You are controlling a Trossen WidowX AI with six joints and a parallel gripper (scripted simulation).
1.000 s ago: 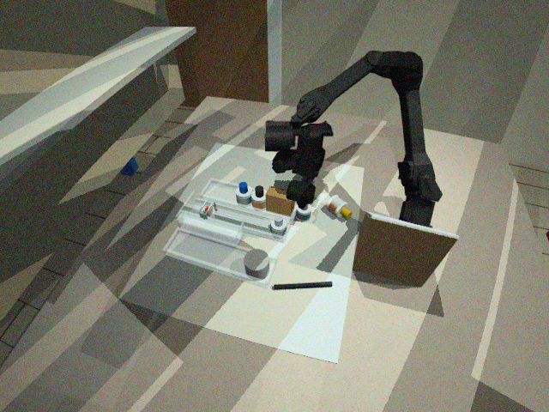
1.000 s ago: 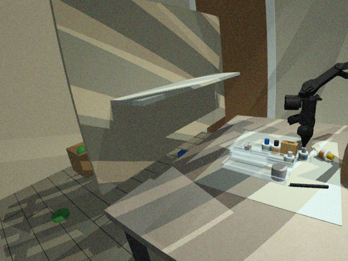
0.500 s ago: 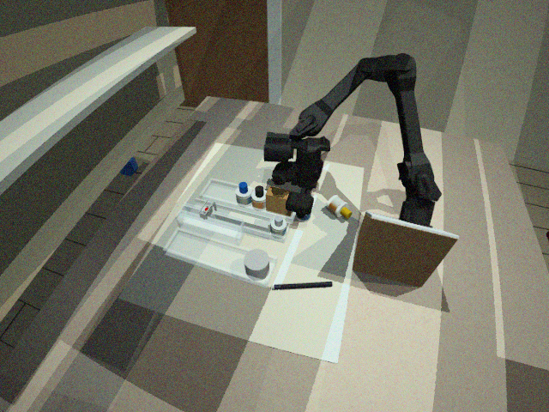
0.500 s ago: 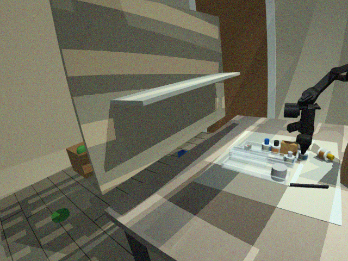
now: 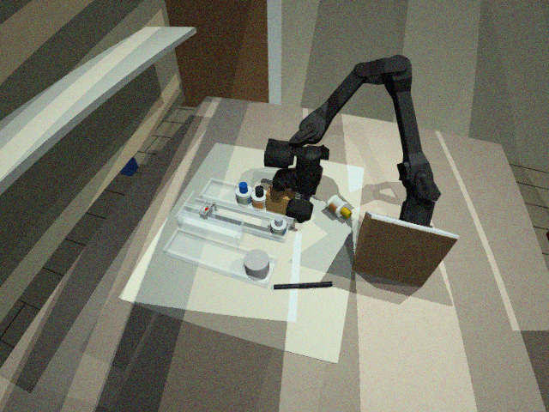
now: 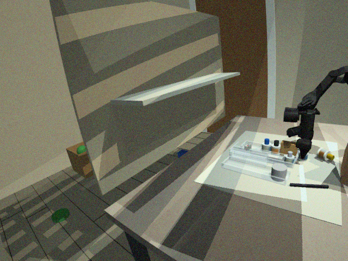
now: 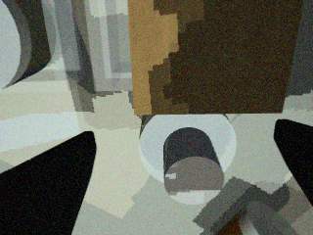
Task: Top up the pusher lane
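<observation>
My gripper tip is now 20 cm to the right of the grey cylinder and 8 cm short of it. Round my gripper tip: black rod 22 cm to the left, 4 cm behind, 2 cm below.
</observation>
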